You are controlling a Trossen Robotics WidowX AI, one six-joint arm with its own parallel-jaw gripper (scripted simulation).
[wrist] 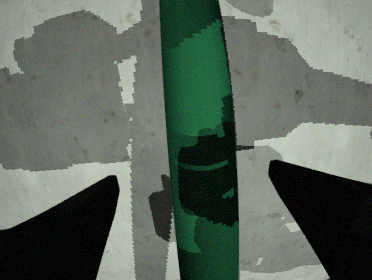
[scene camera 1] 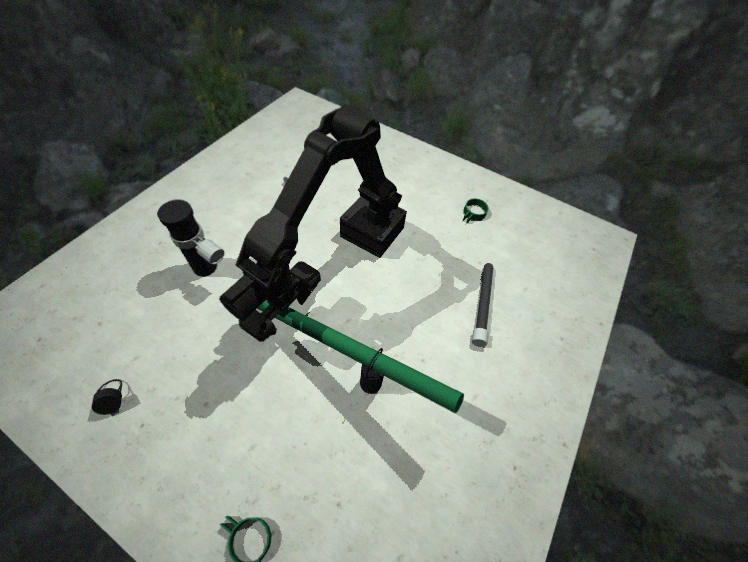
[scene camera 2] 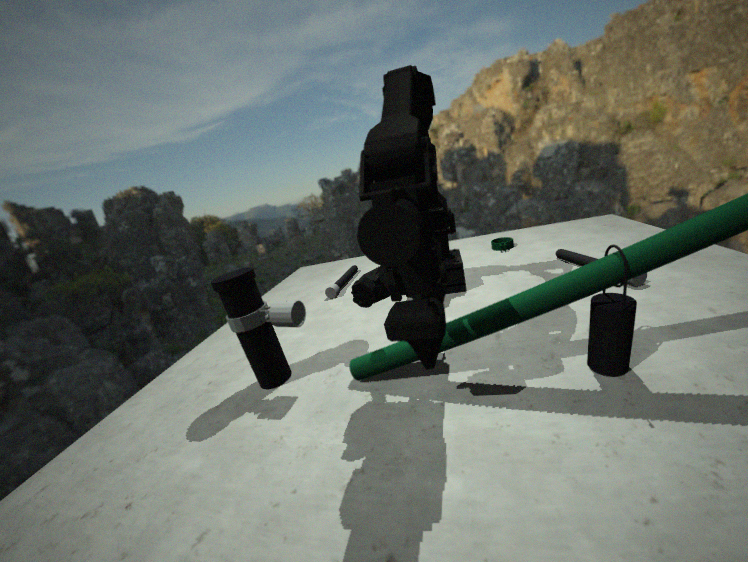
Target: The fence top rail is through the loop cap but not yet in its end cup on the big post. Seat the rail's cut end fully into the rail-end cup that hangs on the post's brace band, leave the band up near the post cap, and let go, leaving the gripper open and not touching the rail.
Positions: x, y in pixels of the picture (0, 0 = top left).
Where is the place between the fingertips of my gripper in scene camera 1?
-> At 287, 318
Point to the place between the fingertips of my gripper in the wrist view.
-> At 196, 176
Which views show the green top rail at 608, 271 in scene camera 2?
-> The wrist view, scene camera 1 and scene camera 2: all of them.
